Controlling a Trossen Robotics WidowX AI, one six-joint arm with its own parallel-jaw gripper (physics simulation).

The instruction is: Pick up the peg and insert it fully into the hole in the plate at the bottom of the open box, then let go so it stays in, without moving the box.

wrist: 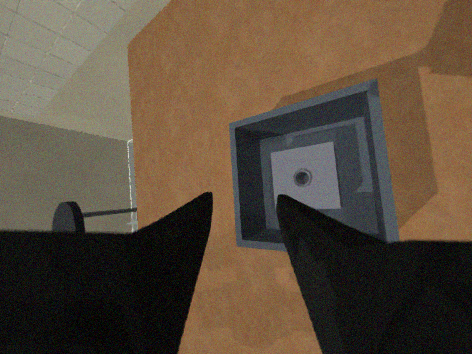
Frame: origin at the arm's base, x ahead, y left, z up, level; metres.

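Seen in the pictures: gripper, fingertip midpoint: (244, 200).
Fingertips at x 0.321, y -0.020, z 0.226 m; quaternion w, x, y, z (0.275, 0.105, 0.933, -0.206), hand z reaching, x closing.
Pixels of each thing's top centre, then the offset from my fingertips to it. Level surfaces: height alone.
- open box, top centre: (294, 176) dx +0.010, dy -0.022, dz -0.150 m
- pale square plate, top centre: (301, 177) dx +0.010, dy -0.022, dz -0.187 m
- brown table top, surface height: dz -0.248 m
The open box (383, 165) is blue-grey and stands right of centre in the wrist view, seen from above at a slant. A pale square plate (320, 159) lies at its bottom, with a small round dark hole (302, 177) ringed in grey near its middle. My gripper (244, 200) has its two black fingers partway apart, with bare table showing between the tips. The left fingertip is over the table left of the box. The right one overlaps the plate's lower left in view and hides part of the box's near wall. The peg does not show in the wrist view.
The brown table top (200, 125) lies around the box, with its left edge at the left of the view. Beyond that edge are a grey wall, a tiled surface and a dark round disc (65, 217) on a thin rod. Shadows fall behind and right of the box.
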